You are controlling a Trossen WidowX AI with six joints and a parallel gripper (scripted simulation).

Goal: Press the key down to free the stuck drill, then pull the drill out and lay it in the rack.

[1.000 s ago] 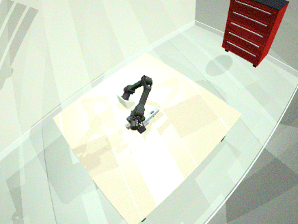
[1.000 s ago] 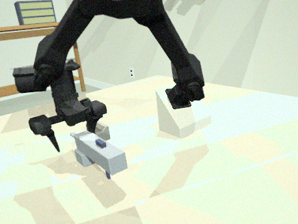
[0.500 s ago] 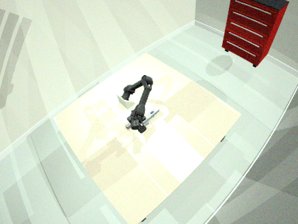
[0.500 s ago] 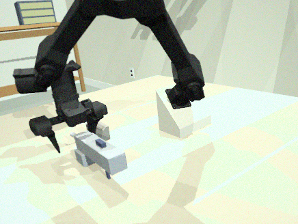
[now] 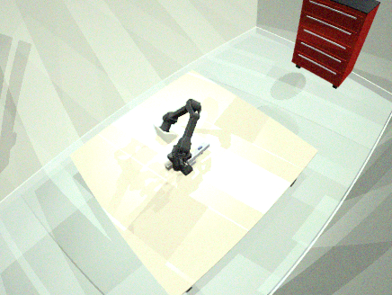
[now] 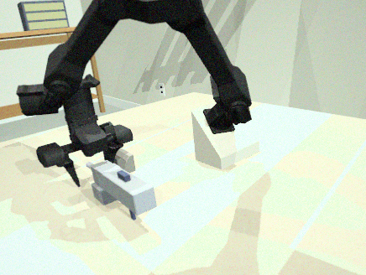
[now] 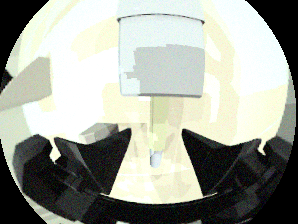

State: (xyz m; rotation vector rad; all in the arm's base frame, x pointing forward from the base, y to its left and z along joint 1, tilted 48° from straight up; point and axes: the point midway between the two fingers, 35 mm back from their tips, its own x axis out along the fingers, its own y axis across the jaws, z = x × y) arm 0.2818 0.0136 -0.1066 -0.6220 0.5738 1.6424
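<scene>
Now: the drill 4 cm to the left of my gripper tip and 4 cm above it. From my gripper tip the other things lie so: blue key (1 cm behind, 17 cm to the left, 4 cm above); then grey block (1 cm behind, 14 cm to the left, 4 cm above); then grey rack (7 cm behind, 4 cm to the right, 1 cm above).
</scene>
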